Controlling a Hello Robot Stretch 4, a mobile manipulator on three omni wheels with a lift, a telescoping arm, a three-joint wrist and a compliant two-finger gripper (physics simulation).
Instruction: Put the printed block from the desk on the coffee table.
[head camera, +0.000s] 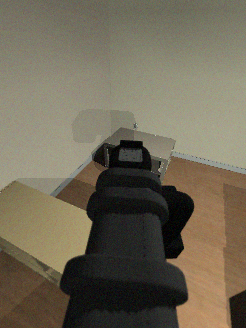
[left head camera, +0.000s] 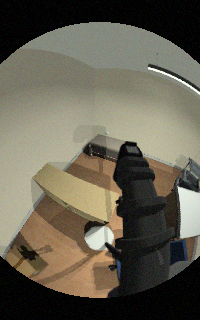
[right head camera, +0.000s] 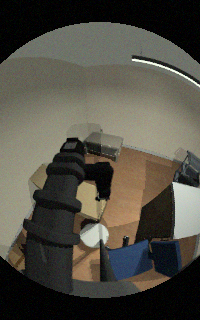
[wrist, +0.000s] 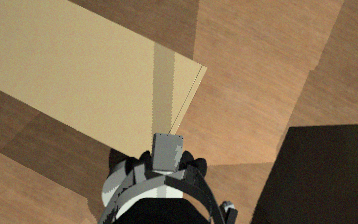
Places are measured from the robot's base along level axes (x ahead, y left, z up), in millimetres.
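Pixels of known places: gripper, between the fingertips: (left head camera: 121, 201) (right head camera: 102, 199) (wrist: 167, 163); robot's base, origin of its link: (left head camera: 98, 237) (right head camera: 94, 234).
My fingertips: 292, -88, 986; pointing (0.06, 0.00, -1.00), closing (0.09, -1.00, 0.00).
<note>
Ahead of a thing's pixels: the offset from my fingertips to its top centre, as dx, dy, dz. "*": to the spot under its first point. Level surfaces: height alone.
My gripper (wrist: 167, 163) (right head camera: 103, 196) is shut on a small grey block, the printed block {+15, +2, +34} (wrist: 167, 151), which stands up between the fingertips in the wrist view. The gripper hangs high above the floor, by the near right end of a long pale-yellow table {dz -404} (wrist: 85, 65) (head camera: 45, 225) (left head camera: 75, 192) (right head camera: 90, 199). A low grey table (head camera: 152, 141) (left head camera: 106, 144) (right head camera: 104, 141) with an open front stands in the far corner, partly behind the arm in the head view. I cannot tell from looks alone which is the coffee table.
A white round top (left head camera: 99, 238) (right head camera: 94, 235) stands beside the pale-yellow table. A dark-sided piece (right head camera: 156, 215) (wrist: 312, 175) with a white face is on the right. Blue chair parts {* -642, -348, -544} (right head camera: 131, 259) are near the base. Walls meet behind the grey table.
</note>
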